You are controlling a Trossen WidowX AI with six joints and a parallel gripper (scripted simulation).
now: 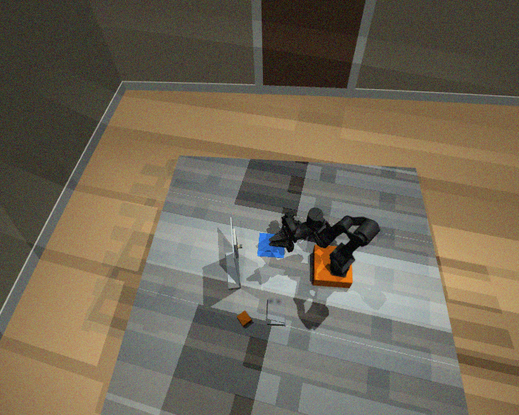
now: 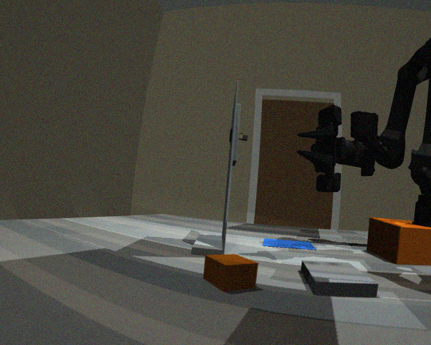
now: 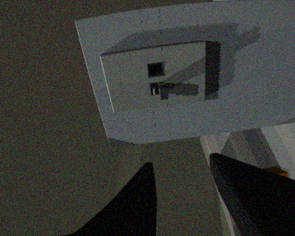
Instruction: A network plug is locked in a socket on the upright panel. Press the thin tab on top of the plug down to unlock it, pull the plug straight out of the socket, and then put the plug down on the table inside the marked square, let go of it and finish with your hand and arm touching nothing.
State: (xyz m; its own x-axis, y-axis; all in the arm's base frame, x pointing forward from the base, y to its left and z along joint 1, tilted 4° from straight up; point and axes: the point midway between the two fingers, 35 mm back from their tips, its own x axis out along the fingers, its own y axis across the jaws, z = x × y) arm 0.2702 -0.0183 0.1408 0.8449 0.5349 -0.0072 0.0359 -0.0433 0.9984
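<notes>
The tan network plug is 120 mm ahead of my gripper tip and 40 mm to the left of it. Also, from my gripper tip: blue marked square 220 mm below, 100 mm to the right, 10 mm ahead; then flat grey block 210 mm below, 190 mm to the left, 60 mm behind; then upright panel 140 mm ahead, 80 mm below, 40 mm to the left.
</notes>
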